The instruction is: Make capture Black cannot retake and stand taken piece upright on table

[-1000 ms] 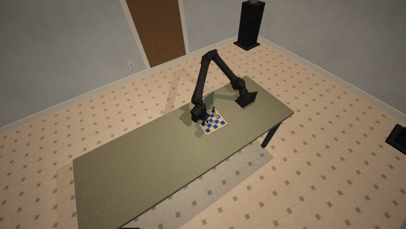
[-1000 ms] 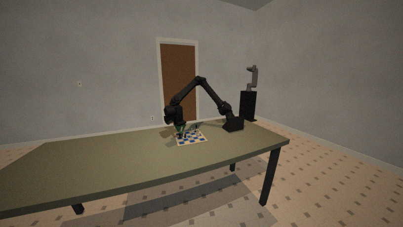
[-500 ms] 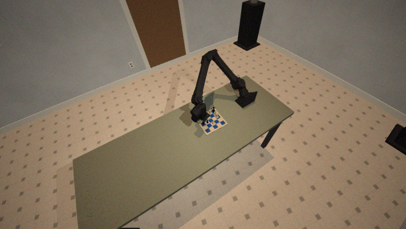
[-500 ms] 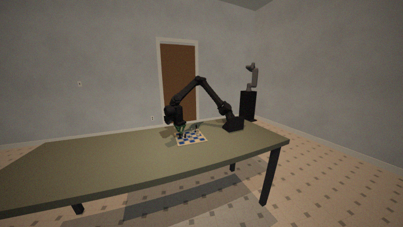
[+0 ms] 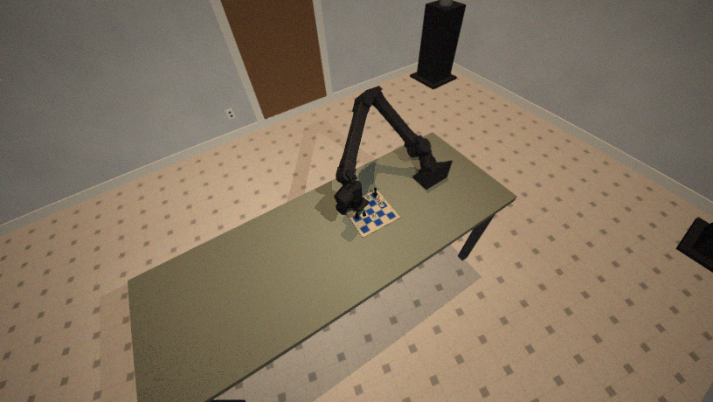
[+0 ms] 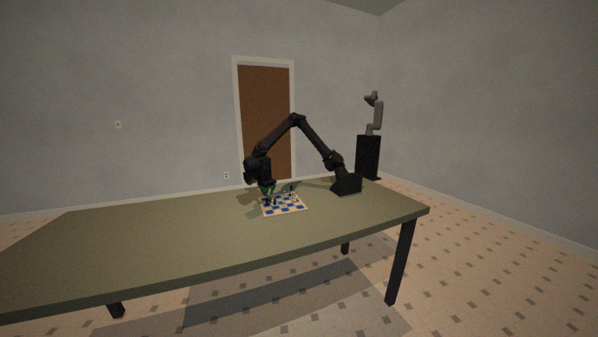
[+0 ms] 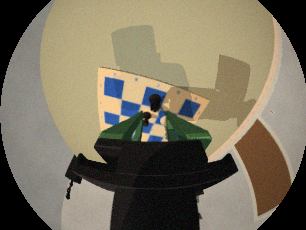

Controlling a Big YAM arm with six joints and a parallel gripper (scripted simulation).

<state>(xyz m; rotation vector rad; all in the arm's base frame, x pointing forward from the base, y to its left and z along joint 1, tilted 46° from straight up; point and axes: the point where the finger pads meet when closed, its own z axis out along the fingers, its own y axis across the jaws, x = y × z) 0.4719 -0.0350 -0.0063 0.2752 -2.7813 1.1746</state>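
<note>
Now: the white chess piece 4 cm behind my hand, 3 cm to the right of it and 2 cm below it. Round my hand: blue-and-cream chessboard (7 cm behind, 1 cm to the left, 5 cm below).
</note>
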